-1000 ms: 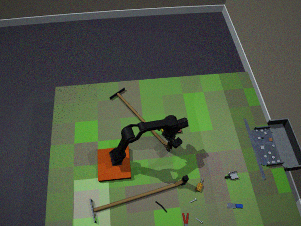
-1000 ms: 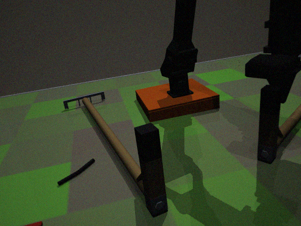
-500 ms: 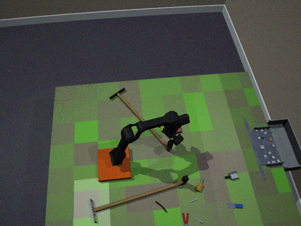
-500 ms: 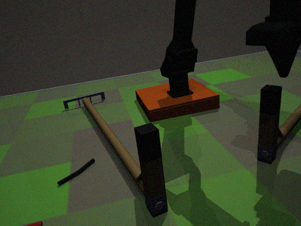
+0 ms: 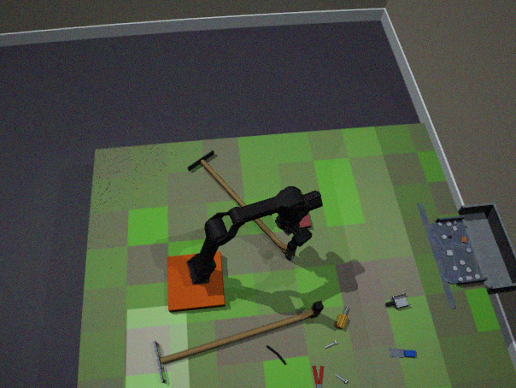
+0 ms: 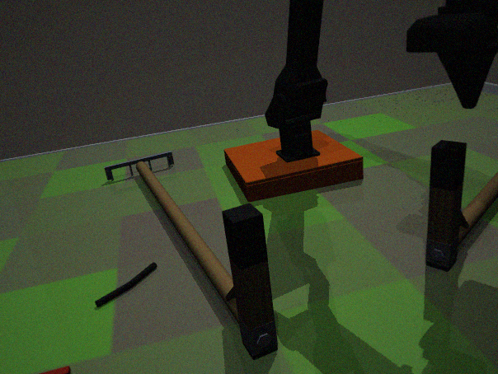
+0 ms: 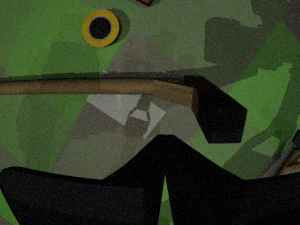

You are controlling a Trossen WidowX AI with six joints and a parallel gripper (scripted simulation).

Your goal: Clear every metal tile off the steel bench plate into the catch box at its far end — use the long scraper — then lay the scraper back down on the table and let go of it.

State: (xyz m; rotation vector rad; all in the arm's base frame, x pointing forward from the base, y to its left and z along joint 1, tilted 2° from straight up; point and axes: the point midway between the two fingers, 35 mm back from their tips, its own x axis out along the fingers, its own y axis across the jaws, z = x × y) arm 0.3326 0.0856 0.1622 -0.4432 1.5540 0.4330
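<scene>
The long scraper is 13 cm behind my gripper tip, 20 cm to the left of it and 11 cm below it. From my gripper tip the other things lie so: yellow ring (2 cm ahead, 10 cm to the left, 16 cm below); then black strip (9 cm behind, 40 cm to the right, 17 cm below); then red block (10 cm ahead, 11 cm to the left, 16 cm below).
</scene>
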